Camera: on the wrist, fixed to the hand. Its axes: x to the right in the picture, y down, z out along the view.
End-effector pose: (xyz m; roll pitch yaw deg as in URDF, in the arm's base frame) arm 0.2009 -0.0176 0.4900 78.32 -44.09 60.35
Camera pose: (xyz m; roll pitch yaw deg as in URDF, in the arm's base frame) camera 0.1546 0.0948 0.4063 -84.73 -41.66 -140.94
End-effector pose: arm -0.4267 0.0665 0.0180 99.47 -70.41 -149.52
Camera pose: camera -0.4163 -0.0781 -0.0097 -101.76 -17.36 36.13
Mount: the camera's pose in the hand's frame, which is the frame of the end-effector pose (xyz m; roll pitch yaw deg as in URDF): -0.0045 -0.0904 -0.1166 -9.71 4.07 92.15
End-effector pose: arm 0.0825 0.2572 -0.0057 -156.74 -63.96 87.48
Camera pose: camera 0.0398 0.1287 0.0530 -124.78 10.24 13.93
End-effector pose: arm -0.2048 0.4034 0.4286 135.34 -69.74 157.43
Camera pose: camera -0.2427 0.2608 0.4311 -113.42 -13.00 20.00
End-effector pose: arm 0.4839 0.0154 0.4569 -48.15 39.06 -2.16
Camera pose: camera 0.4683 -0.1313 0.4516 44.05 36.14 128.55
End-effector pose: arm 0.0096 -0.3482 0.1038 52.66 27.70 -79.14
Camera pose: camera 0.0336 -0.2721 -0.0204 27.03 -42.92 -14.64
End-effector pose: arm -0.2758 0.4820 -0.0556 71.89 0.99 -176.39
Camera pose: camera -0.2640 0.3999 -0.1777 -12.50 -67.80 -83.14
